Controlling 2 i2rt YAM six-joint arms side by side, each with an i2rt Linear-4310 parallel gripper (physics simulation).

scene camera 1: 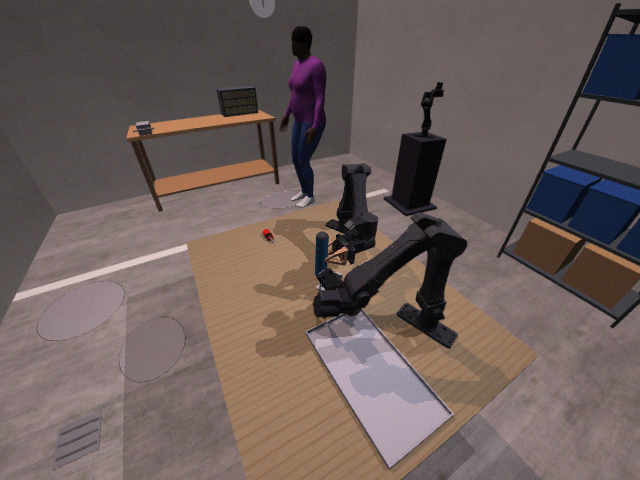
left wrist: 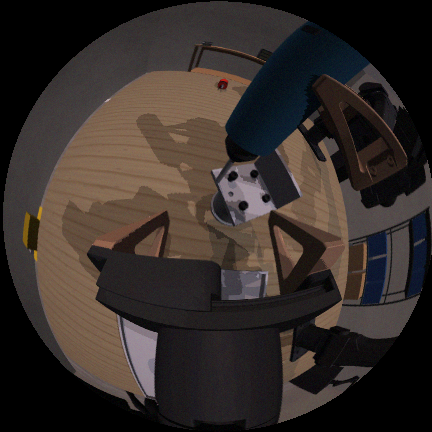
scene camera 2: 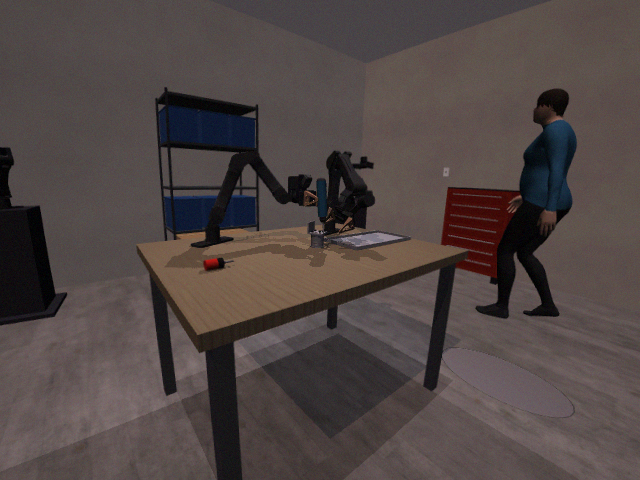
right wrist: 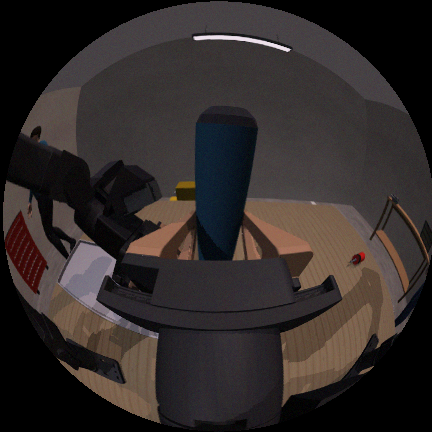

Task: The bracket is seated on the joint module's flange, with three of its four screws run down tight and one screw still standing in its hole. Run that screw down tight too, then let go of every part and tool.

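Places are measured from the left arm's base along level axes (x ahead, y left, z up), in millimetres.
Pixels of known places: left gripper, between the fingertips: (left wrist: 218, 215) (scene camera 2: 331, 228); right gripper, between the fingertips: (scene camera 1: 321, 257) (left wrist: 302, 70) (scene camera 2: 322, 199) (right wrist: 218, 215); left arm's base, origin of its link: (scene camera 1: 426, 325) (left wrist: 302, 334) (scene camera 2: 329, 232); right arm's base, origin of its link: (scene camera 1: 344, 229) (left wrist: 309, 139) (scene camera 2: 213, 242).
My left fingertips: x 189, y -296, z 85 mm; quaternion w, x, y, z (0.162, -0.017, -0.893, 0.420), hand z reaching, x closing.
Note:
Ahead of a thing's pixels: the offset from my left fingertips to its top centre. Level surfaces: height alone.
The bracket (left wrist: 250, 189) sits on the grey joint module {dz -21, dx -49, dy -34 mm} (left wrist: 219, 209) (scene camera 2: 317, 240), its dark upright wall to the right in the left wrist view. Four black screw heads show on its plate; I cannot tell which stands proud. My right gripper (right wrist: 218, 215) (scene camera 2: 316, 199) is shut on the blue driver {dz +218, dx -19, dy -47 mm} (scene camera 1: 321, 253) (scene camera 2: 321, 198) (left wrist: 280, 95) (right wrist: 225, 165), held upright above the bracket. The driver's thin shaft reaches down to the plate's corner, near the upper-left screw in the left wrist view; contact at its tip is unclear. My left gripper (left wrist: 218, 215) is open and empty, close beside the bracket.
A red screwdriver {dz -50, dx -121, dy -501 mm} (scene camera 1: 267, 235) (scene camera 2: 212, 264) (left wrist: 223, 84) (right wrist: 358, 258) lies on the table {dz -85 mm} (scene camera 1: 242, 320) (scene camera 2: 268, 289). A shallow grey tray {dz -69, dx +77, dy +250 mm} (scene camera 1: 382, 408) (scene camera 2: 379, 237) (left wrist: 140, 350) (right wrist: 87, 267) lies near the left arm. Both arms reach in close together around the module.

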